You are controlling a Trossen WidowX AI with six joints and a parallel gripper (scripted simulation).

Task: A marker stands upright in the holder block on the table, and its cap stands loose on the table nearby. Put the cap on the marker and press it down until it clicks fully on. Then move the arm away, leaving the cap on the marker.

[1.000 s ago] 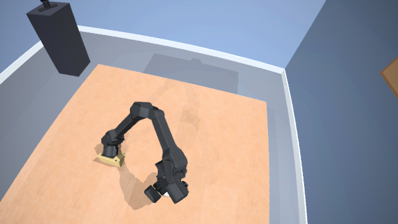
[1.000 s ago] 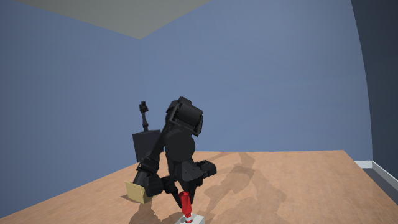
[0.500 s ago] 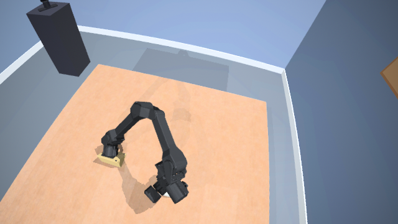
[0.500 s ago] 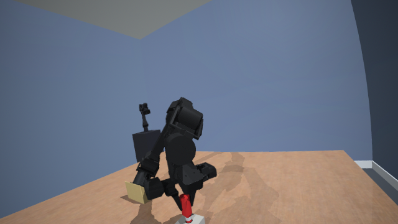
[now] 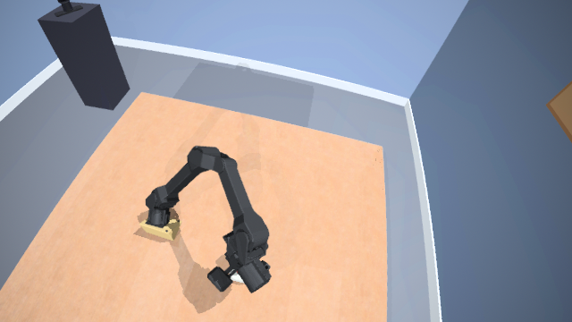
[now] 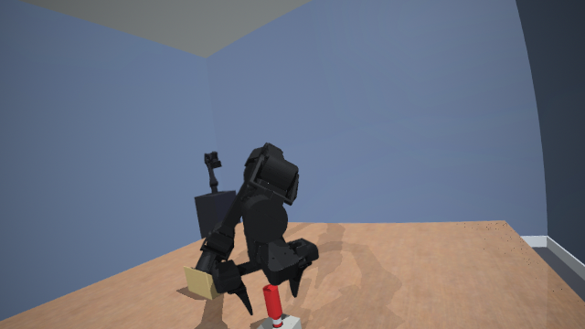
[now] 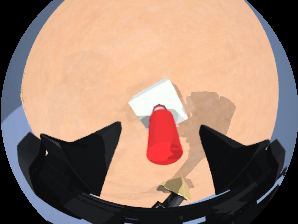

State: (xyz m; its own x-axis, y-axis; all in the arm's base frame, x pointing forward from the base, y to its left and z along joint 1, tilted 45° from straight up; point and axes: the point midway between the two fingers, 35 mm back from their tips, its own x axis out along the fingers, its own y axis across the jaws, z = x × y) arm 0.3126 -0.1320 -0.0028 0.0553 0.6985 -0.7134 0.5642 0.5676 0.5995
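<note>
Right now my gripper tip is 10 mm below the red cap.
</note>
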